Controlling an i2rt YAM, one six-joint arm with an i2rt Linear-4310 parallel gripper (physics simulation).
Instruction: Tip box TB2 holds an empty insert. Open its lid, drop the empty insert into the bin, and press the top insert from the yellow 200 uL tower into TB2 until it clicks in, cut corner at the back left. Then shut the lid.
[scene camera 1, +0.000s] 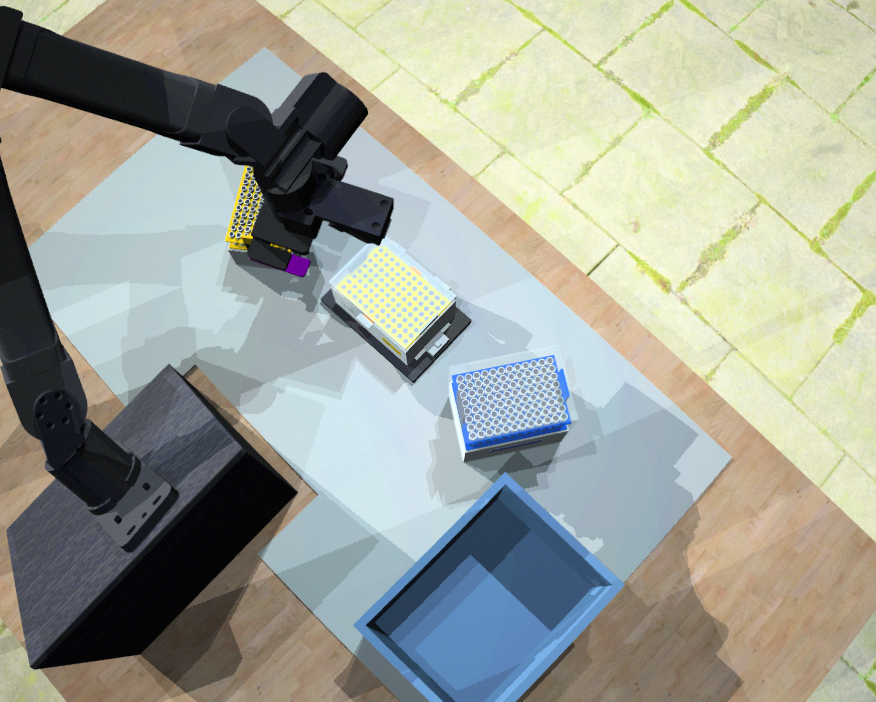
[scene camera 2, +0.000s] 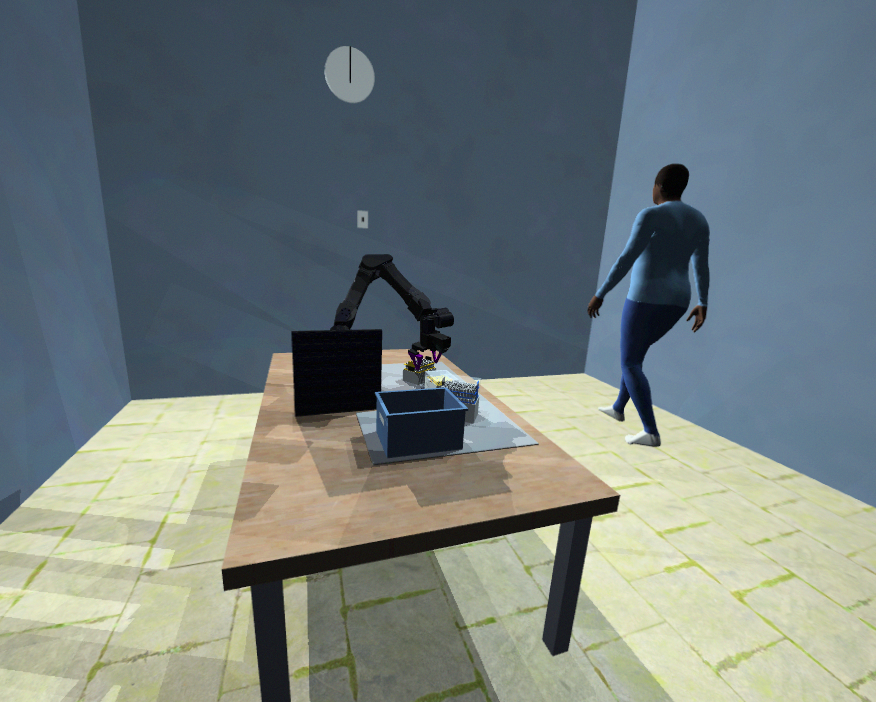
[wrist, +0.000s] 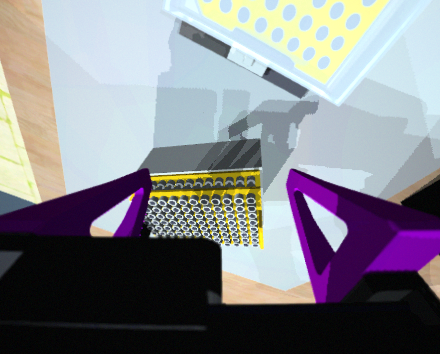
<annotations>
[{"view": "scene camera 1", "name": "my gripper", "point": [305, 228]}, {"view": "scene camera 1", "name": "tip box TB2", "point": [410, 317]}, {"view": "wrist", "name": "my gripper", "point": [219, 176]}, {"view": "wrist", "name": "tip box TB2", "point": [330, 55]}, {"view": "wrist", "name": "grey mat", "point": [122, 85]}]
</annotations>
